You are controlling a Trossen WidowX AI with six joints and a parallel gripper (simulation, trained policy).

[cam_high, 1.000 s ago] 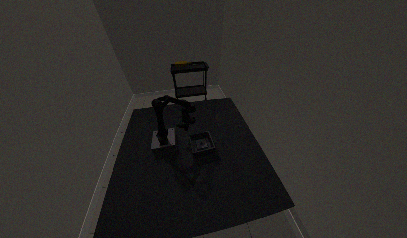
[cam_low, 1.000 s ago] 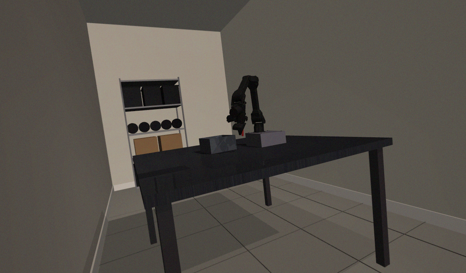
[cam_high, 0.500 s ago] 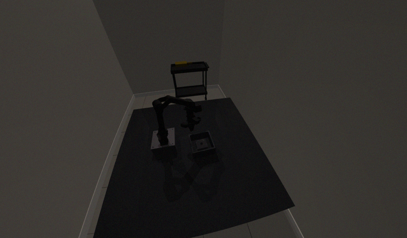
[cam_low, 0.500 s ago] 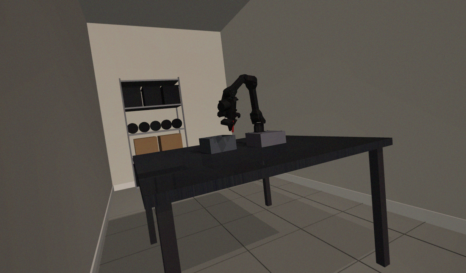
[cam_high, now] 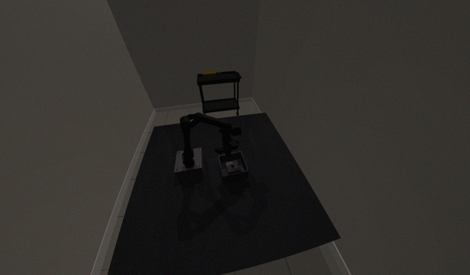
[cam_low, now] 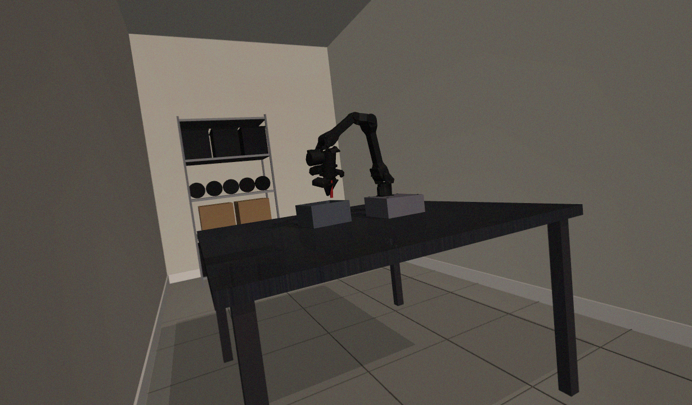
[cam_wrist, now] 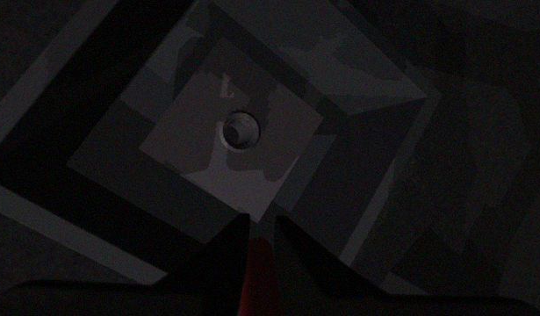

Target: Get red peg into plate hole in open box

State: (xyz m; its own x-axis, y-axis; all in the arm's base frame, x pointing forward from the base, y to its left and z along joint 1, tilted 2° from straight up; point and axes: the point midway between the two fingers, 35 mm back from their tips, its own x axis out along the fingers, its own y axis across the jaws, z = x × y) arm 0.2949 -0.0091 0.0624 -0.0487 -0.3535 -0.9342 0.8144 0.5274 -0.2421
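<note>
My gripper tip is now 8 cm above the pale plate, 4 cm to the left of it and 2 cm short of it. From my gripper tip the other things lie so: red peg (3 cm above, 2 cm to the left, 1 cm behind); then grey box (10 cm below, 4 cm to the right, 2 cm ahead).
</note>
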